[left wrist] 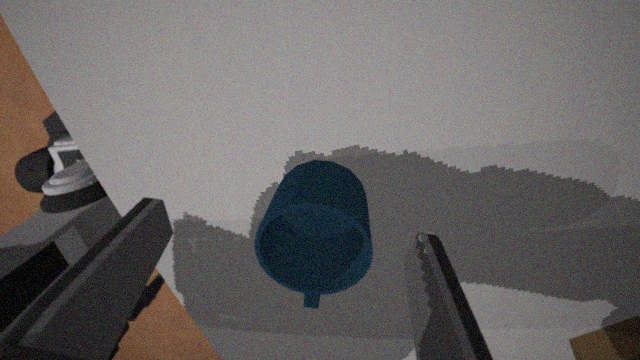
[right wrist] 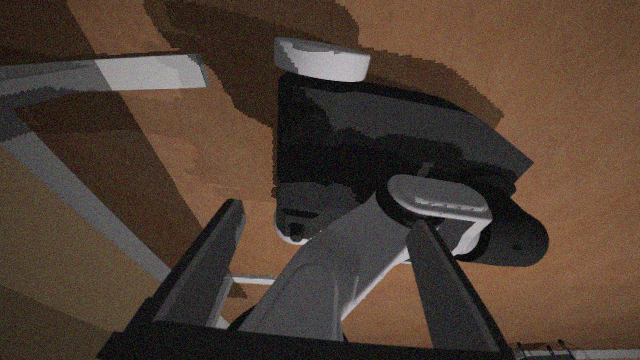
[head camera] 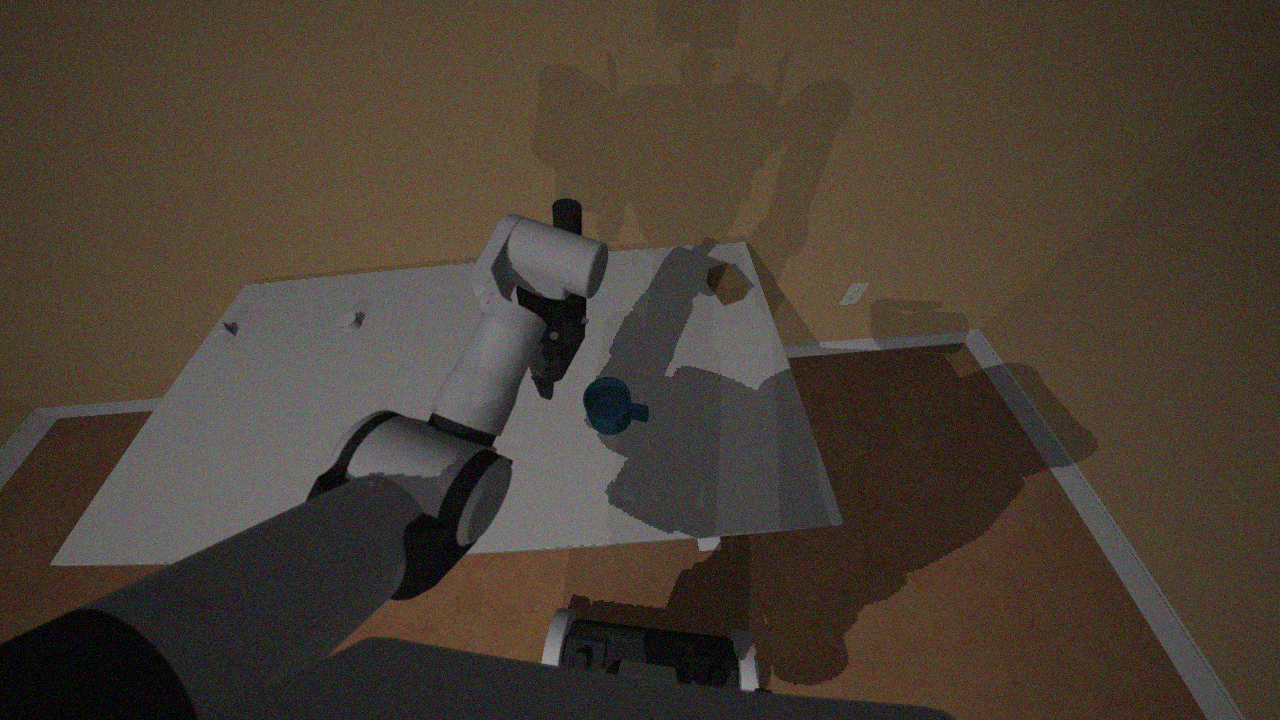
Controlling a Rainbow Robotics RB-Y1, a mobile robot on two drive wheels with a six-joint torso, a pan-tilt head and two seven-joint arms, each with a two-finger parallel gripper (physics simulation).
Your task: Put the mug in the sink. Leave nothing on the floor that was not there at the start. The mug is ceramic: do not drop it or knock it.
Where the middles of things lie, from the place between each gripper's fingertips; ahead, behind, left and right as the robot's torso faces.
The blue mug (head camera: 607, 401) is 11 cm below my left hand, 9 cm to the right of it and 1 cm behind it. The rest, counted from my left hand: brown block (head camera: 727, 284) 37 cm ahead, 32 cm to the right, 13 cm below.
Right now the blue mug is 51 cm ahead of my right hand, 32 cm to the left of it and 26 cm above it. Also, from my right hand: brown block (88 cm ahead, 25 cm above, 9 cm to the left).
